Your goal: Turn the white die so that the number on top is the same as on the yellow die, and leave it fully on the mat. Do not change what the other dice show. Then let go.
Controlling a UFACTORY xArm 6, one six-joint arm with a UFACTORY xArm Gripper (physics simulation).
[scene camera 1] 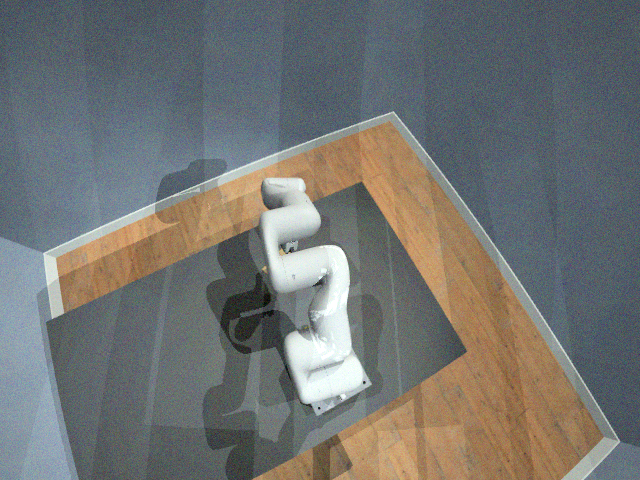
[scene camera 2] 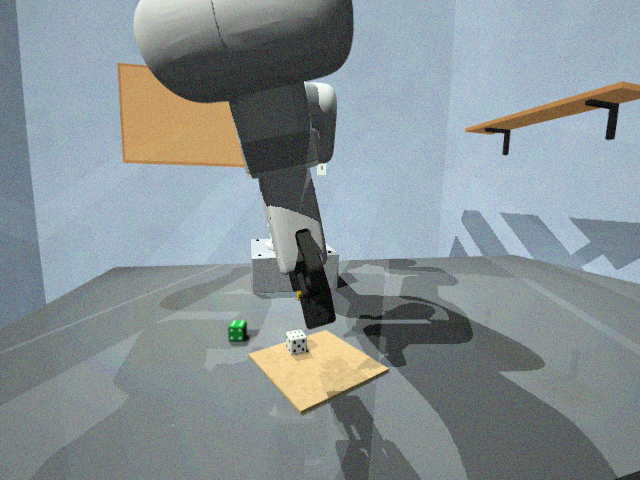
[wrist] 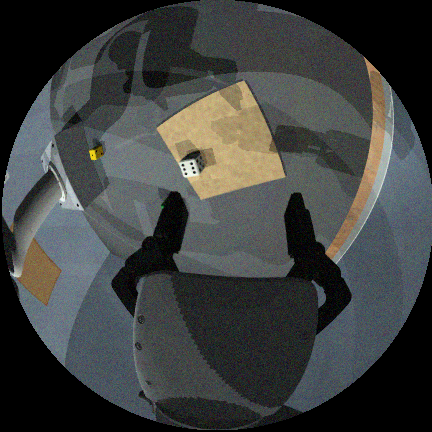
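Where they show: gripper, fingertip midpoint: (scene camera 1: 283,250) (scene camera 2: 311,304) (wrist: 235,201); arm's base at its link origin: (wrist: 56,181).
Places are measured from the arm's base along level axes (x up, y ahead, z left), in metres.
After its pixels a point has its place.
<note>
The white die (scene camera 2: 296,342) @[x -0.072, y 0.402, z -0.062 m] (wrist: 190,167) @[x -0.065, y 0.393, z -0.059 m] stands flat on the tan mat (scene camera 1: 264,269) @[x -0.091, y 0.462, z 0.040 m] (scene camera 2: 299,390) @[x -0.090, y 0.482, z -0.075 m] (wrist: 262,170) @[x -0.090, y 0.484, z -0.074 m], near one edge. Its top appears to show six pips; five show on its front in scene camera 2. The yellow die (scene camera 2: 298,295) @[x -0.083, y 0.171, z -0.009 m] (wrist: 96,152) @[x -0.076, y 0.174, z 0.002 m] stands off the mat towards the robot base; its top number is too small to tell. It is mostly hidden behind the fingers in scene camera 2. My gripper (scene camera 2: 318,323) @[x 0.008, y 0.463, z -0.057 m] (wrist: 235,201) @[x 0.008, y 0.463, z -0.057 m] is open and empty, above the table near the mat, with the die apart from both fingers. Scene camera 1 mostly hides it behind the arm.
A green die (scene camera 2: 237,330) @[x -0.076, y 0.334, z -0.143 m] stands off the mat, left of the white die in scene camera 2; a green speck of it shows beside a finger in the wrist view. The robot base (scene camera 1: 341,400) @[x 0.006, y -0.099, z 0.021 m] (scene camera 2: 268,273) @[x -0.047, y 0.102, z -0.067 m] stands behind. A wall shelf (scene camera 2: 558,109) is at the right.
</note>
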